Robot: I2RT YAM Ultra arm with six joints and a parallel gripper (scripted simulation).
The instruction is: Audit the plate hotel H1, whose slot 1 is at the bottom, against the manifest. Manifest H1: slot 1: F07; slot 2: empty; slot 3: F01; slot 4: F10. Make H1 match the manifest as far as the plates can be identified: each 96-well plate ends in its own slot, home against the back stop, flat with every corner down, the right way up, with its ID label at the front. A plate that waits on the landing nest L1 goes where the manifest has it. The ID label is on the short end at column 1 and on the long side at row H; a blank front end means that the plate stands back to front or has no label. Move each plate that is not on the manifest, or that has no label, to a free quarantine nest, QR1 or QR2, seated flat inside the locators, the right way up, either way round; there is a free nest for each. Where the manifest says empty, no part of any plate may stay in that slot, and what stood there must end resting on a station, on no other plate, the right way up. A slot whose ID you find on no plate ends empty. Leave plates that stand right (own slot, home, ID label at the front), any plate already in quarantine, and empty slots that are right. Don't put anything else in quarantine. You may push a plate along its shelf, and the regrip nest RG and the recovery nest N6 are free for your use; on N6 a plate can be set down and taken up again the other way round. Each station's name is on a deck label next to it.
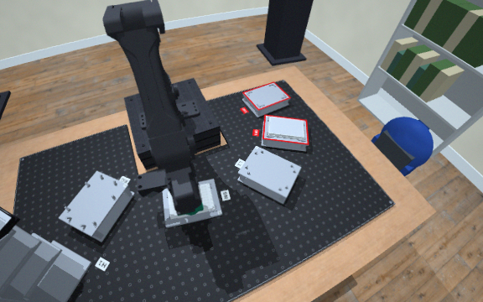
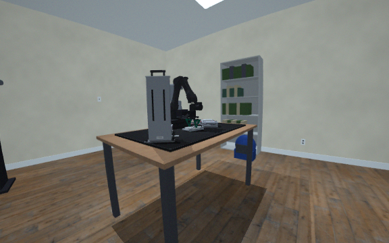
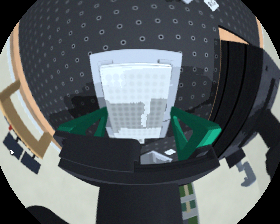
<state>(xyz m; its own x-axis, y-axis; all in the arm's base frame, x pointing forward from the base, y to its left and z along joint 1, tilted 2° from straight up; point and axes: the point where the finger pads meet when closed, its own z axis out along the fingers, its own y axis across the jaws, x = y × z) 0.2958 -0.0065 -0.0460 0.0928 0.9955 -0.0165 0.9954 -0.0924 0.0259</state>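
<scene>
The N6 label lies 10 cm to the left of my hand, 3 cm below it and 1 cm ahead of it. Also, from my hand: plate hotel H1 (43 cm to the right, 17 cm above, 13 cm ahead); H1 deck label (27 cm to the right, 10 cm ahead, 3 cm below); red-framed quarantine nest (40 cm to the left, 34 cm behind).
</scene>
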